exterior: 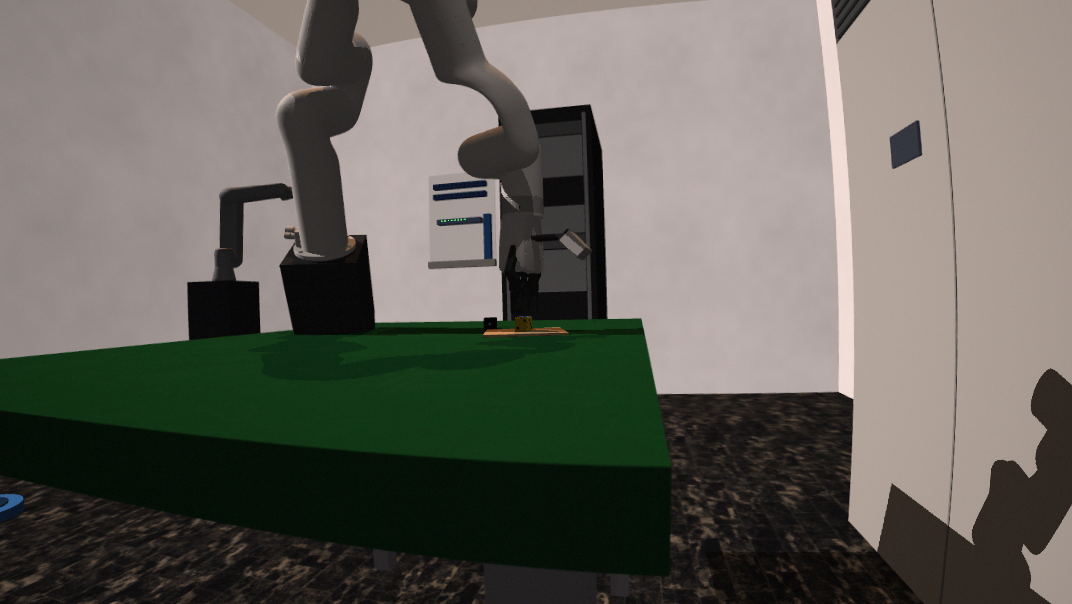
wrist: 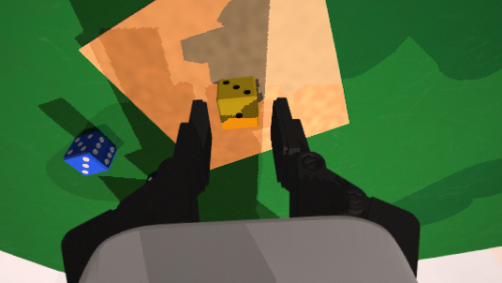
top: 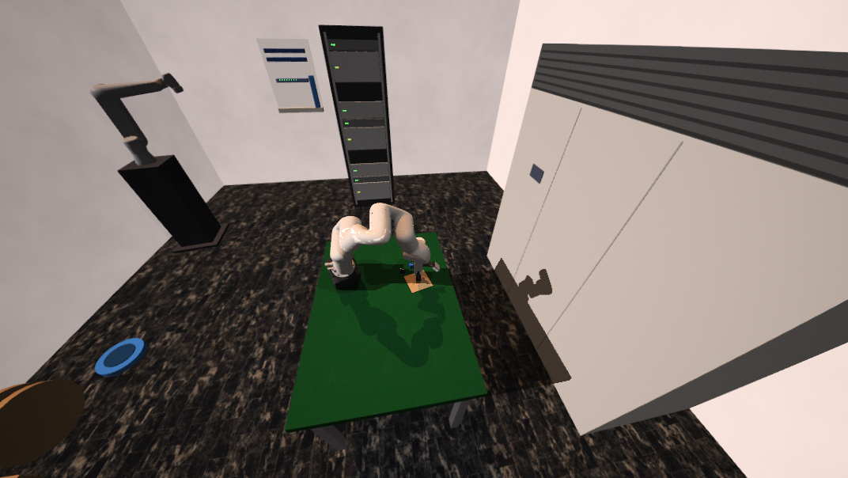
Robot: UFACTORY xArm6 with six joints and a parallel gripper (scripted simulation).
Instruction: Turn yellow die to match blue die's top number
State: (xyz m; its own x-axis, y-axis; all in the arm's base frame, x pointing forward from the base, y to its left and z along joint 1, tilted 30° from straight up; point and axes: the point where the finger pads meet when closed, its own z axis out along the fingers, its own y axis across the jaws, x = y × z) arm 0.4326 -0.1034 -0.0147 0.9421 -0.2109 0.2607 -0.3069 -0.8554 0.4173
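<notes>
Right now my hand is 4 cm above the yellow die. Round my hand: black die 8 cm behind, 11 cm to the left, 4 cm below; blue die 1 cm behind, 14 cm to the left, 4 cm below; mat 5 cm below.
</notes>
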